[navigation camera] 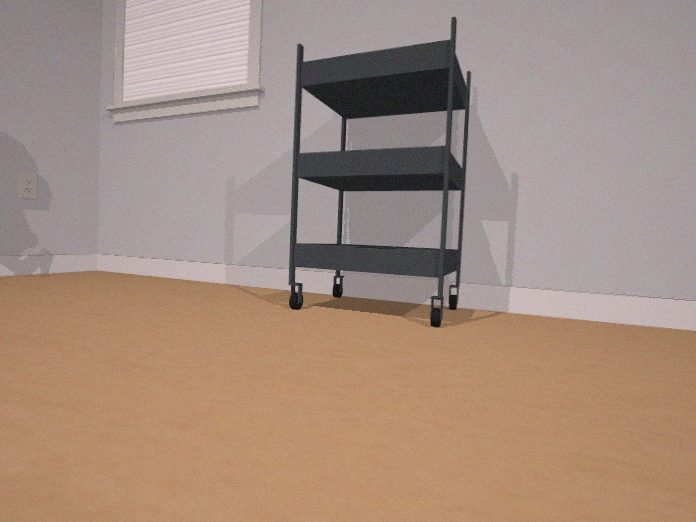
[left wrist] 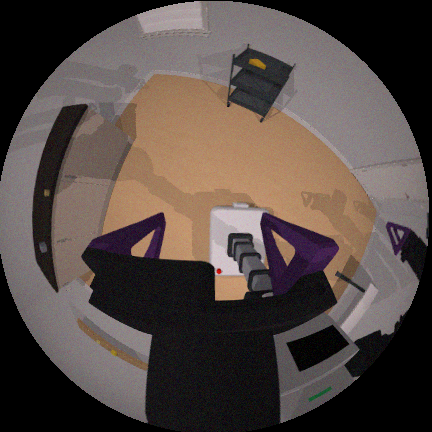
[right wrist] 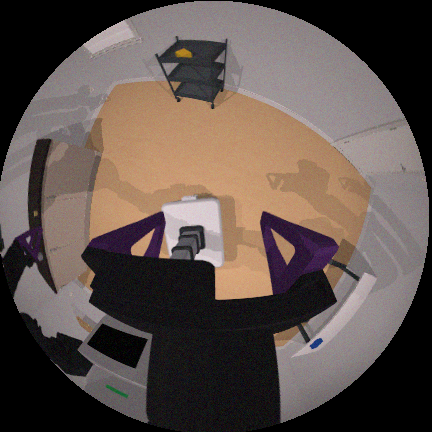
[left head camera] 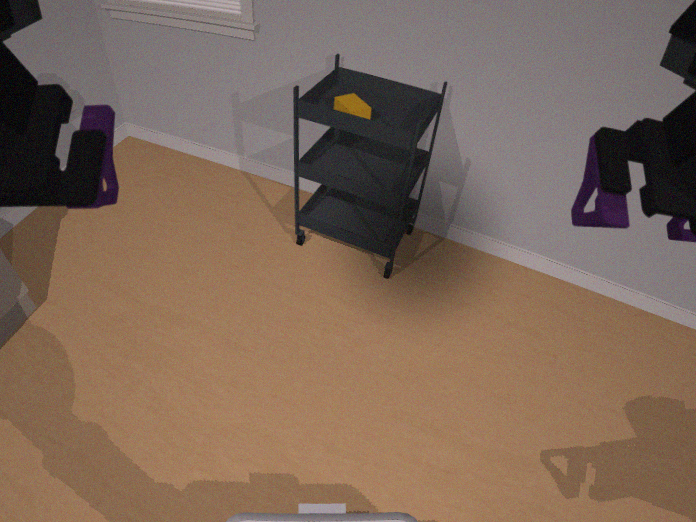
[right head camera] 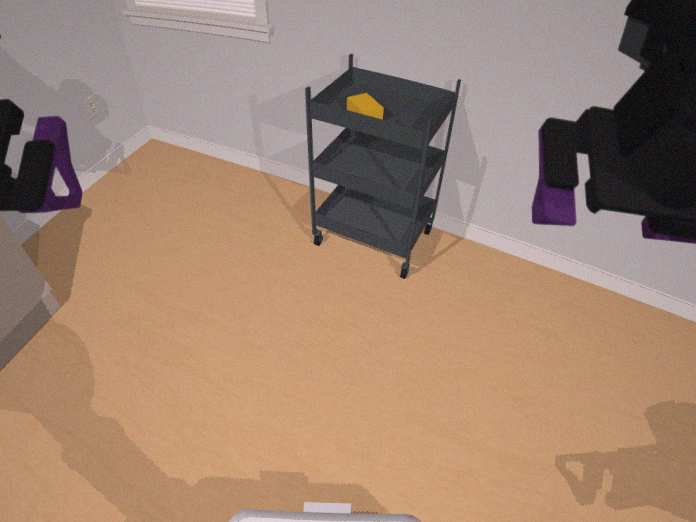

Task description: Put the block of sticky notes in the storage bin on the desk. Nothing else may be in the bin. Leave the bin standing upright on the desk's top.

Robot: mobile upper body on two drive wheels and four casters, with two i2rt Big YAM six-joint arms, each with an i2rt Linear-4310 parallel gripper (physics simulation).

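Frame: origin at the left arm's base, x right, y up, z back, level; centimetres.
Seen in the pictures: left gripper, fingertip midpoint: (left wrist: 212, 217) (right wrist: 37, 228) (left head camera: 58, 196) (right head camera: 29, 200); right gripper, fingertip midpoint: (left wrist: 390, 224) (right wrist: 212, 216) (left head camera: 622, 225) (right head camera: 590, 222).
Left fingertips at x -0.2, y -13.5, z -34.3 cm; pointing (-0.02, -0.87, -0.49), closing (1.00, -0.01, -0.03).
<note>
A point is followed by its place in that frame.
My left gripper (left wrist: 212, 217) @(x -0.2, y -13.5, z -34.3 cm) and my right gripper (right wrist: 212, 216) @(x 45.3, y -14.1, z -33.6 cm) (left head camera: 640, 224) @(x 45.3, y -14.1, z -33.6 cm) are open and empty, held high above the floor. The white desk (left wrist: 359, 310) @(x 215.1, y -69.0, z 101.1 cm) (right wrist: 350, 310) @(x 218.8, y -69.0, z 119.1 cm) shows at the lower right in both wrist views. A blue box-like object (right wrist: 316, 343) @(x 165.1, y -62.4, z 153.3 cm), possibly the storage bin, sits on it; its inside cannot be seen. The block of sticky notes cannot be told for certain. A small yellowish block (left wrist: 47, 192) @(x -124.8, y -48.3, z -45.2 cm) (right wrist: 35, 213) @(x -124.8, y -47.7, z -44.8 cm) lies on the dark counter, and a small yellow thing (left wrist: 114, 352) @(x -115.7, y -58.1, z 139.8 cm) is on a wooden wall shelf (left wrist: 135, 363) @(x -92.6, y -61.0, z 158.6 cm).
A dark three-tier cart (left head camera: 296, 168) @(x 11.5, y -97.4, z -150.6 cm) (right head camera: 311, 168) @(x 11.6, y -97.0, z -150.4 cm) (left wrist: 231, 80) @(x 12.7, y -95.9, z -150.9 cm) (right wrist: 224, 65) @(x 65.4, y -97.4, z -161.2 cm) (navigation camera: 295, 168) @(x 11.4, y -99.1, z -150.5 cm) stands ahead against the wall. A yellow-orange wedge (left head camera: 352, 106) @(x 30.9, y -68.7, z -149.3 cm) (right head camera: 365, 106) @(x 31.3, y -68.8, z -149.2 cm) (left wrist: 257, 63) @(x 30.8, y -68.7, z -149.2 cm) (right wrist: 184, 52) @(x 32.8, y -68.7, z -149.8 cm) lies on its top tray. The dark-topped counter (left wrist: 45, 165) @(x -143.7, y -50.0, z -69.9 cm) is at the left, with a grey block (left wrist: 43, 247) @(x -146.9, y -46.3, z 0.3 cm).
</note>
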